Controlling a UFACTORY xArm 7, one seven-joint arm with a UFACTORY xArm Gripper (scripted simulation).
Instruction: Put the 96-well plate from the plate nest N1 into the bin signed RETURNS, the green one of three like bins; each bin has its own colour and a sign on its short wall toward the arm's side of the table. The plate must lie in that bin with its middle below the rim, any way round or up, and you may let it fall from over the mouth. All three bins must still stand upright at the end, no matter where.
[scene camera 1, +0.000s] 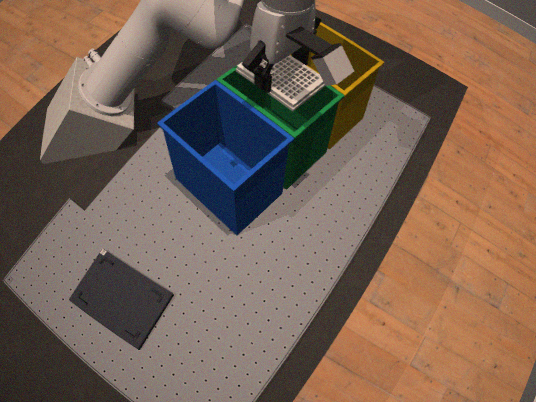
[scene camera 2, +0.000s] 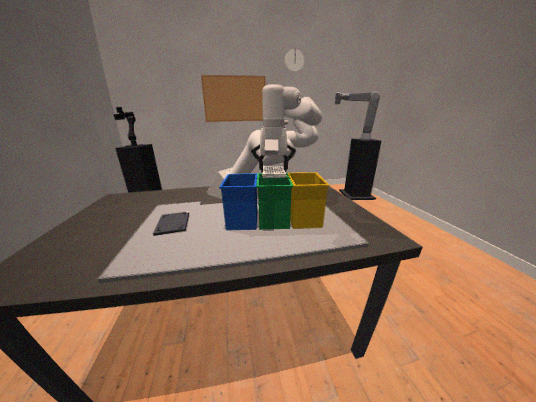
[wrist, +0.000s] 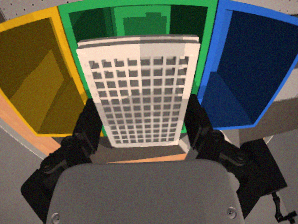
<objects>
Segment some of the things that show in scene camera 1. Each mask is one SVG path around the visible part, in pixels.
My gripper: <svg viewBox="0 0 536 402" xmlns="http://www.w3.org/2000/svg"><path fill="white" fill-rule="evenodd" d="M257 4L251 31L250 50L252 51L242 62L242 66L254 74L254 84L256 87L269 93L272 82L270 71L274 66L272 64L276 64L291 55L307 65L309 51L315 54L311 59L325 86L337 85L354 72L341 43L332 45L316 35L316 29L321 19L317 16L315 17L315 1L310 8L299 12L278 11L267 6L262 0ZM263 59L268 62L265 68L260 66Z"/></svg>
A white 96-well plate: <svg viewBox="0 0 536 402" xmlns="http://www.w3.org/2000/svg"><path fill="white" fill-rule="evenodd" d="M237 65L236 72L254 84L254 74L242 66L242 63ZM289 55L275 64L270 71L272 84L271 91L268 94L291 111L295 111L325 87L320 74Z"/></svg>
</objects>
